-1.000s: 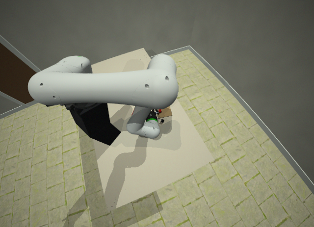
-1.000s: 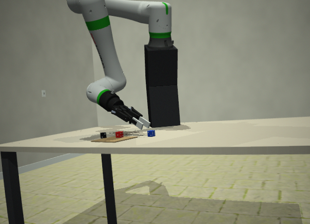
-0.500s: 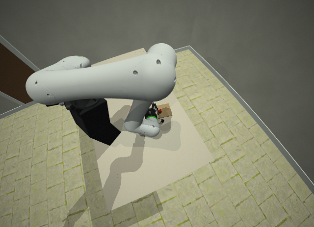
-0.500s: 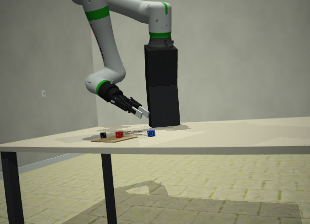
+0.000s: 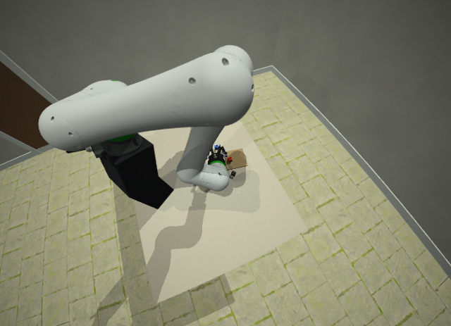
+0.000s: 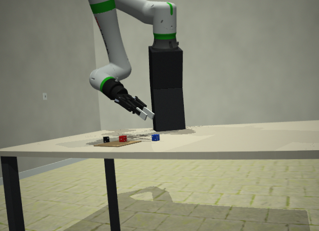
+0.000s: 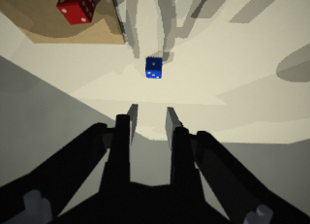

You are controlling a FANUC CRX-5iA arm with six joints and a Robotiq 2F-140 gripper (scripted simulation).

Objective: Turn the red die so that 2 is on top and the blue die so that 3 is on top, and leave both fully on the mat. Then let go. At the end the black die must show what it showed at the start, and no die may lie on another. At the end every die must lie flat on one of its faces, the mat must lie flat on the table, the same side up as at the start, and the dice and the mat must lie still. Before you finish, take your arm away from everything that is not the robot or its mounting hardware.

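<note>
The blue die is 10 cm below my hand, 5 cm to the left of it and 2 cm ahead of it. The rest, counted from my hand: red die 10 cm below, 9 cm to the right, 6 cm ahead; then black die 18 cm to the right, 10 cm below, 3 cm ahead; then brown mat 11 cm below, 9 cm to the right, 9 cm ahead.
</note>
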